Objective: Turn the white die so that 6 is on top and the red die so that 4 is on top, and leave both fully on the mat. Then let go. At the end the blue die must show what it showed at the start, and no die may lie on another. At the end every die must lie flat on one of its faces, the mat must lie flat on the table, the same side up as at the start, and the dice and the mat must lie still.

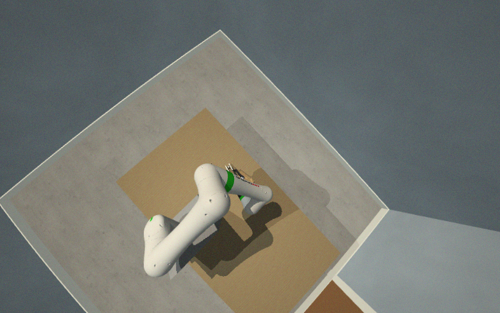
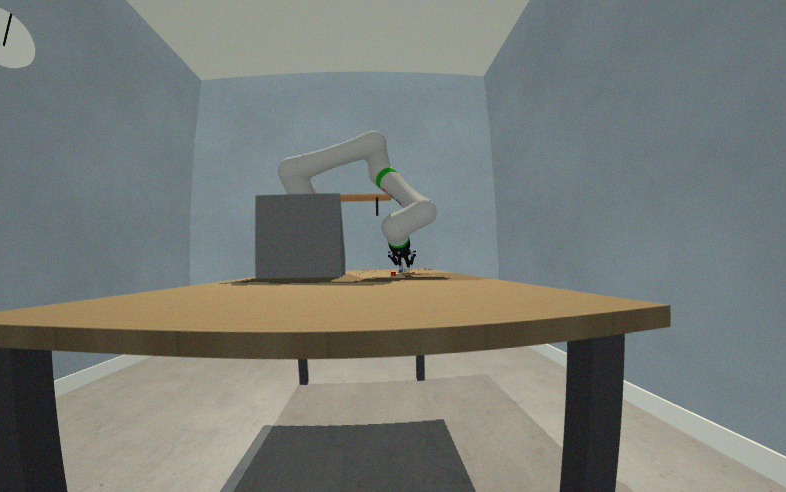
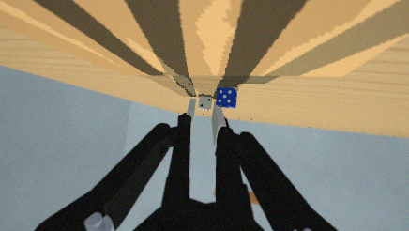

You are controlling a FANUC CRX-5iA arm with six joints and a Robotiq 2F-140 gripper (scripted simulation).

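Right now the white die is 20 mm to the left of my hand and 20 mm below it. The rest, counted from my hand: blue die: 20 mm behind, 40 mm to the right, 20 mm below; red die: 60 mm behind, 270 mm to the right, 20 mm below; tan mat: 10 mm ahead, 150 mm to the right, 30 mm below.
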